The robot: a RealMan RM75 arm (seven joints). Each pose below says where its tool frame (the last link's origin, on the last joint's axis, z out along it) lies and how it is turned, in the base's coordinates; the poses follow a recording.
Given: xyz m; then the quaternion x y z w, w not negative.
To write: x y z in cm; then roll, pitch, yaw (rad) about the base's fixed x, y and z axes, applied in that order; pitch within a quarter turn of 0, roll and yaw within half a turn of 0. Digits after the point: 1 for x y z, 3 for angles.
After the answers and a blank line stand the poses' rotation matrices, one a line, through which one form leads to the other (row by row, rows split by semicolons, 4 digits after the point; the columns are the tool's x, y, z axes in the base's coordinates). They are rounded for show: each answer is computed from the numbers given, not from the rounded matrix.
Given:
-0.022, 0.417, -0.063, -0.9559, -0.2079, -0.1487, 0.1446
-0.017, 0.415, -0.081, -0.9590, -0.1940, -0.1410, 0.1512
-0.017, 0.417, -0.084, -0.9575, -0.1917, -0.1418, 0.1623
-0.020, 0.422, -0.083, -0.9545, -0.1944, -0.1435, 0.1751
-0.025, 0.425, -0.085, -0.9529, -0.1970, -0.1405, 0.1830
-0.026, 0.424, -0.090, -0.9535, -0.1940, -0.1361, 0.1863
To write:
-2.2, 41.7, -6.3, -2.911, -0.352, 0.387
-1.7, 41.5, -8.1, -2.890, -0.335, 0.356
-1.7, 41.7, -8.4, -2.866, -0.340, 0.348
-2.0, 42.2, -8.3, -2.841, -0.349, 0.348
-2.5, 42.5, -8.5, -2.824, -0.347, 0.352
-2.6, 42.4, -9.0, -2.815, -0.338, 0.345

0.8693 0.4405 0.2242; 0.3545 -0.8717 0.3383; 0.3444 -0.2146 -0.9140
0.8850 0.4147 0.2118; 0.3294 -0.8790 0.3447; 0.3291 -0.2353 -0.9145
0.8863 0.4131 0.2093; 0.3211 -0.8738 0.3652; 0.3338 -0.2564 -0.9071
0.8832 0.4213 0.2058; 0.3208 -0.8631 0.3900; 0.3420 -0.2784 -0.8975
0.8829 0.4268 0.1957; 0.3240 -0.8554 0.4041; 0.3398 -0.2934 -0.8935
0.8877 0.4207 0.1873; 0.3192 -0.8553 0.4081; 0.3318 -0.3025 -0.8935

